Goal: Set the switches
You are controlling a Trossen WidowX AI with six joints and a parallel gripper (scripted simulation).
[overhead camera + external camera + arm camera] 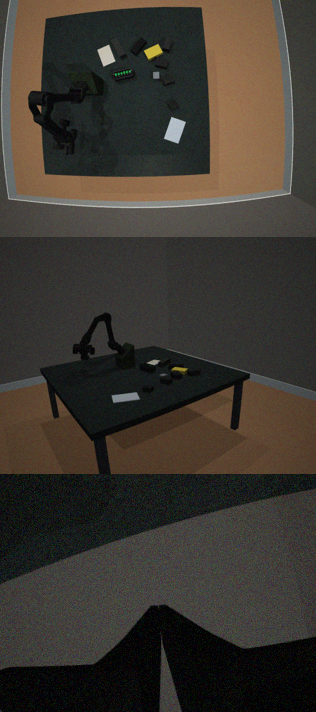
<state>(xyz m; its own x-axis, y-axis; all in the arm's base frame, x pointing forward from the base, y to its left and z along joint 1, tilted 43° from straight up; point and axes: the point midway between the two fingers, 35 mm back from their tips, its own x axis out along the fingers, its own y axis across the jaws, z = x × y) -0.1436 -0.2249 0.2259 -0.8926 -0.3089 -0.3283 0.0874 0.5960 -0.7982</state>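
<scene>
Now: the small grey square 64 cm ahead of my gripper tip, 44 cm to the left of it and 12 cm below it. From my gripper tip the other things lie so: pale blue card 80 cm ahead, 7 cm to the left, 13 cm below; then cream card 25 cm ahead, 58 cm to the left, 13 cm below; then yellow block 60 cm ahead, 62 cm to the left, 12 cm below.
</scene>
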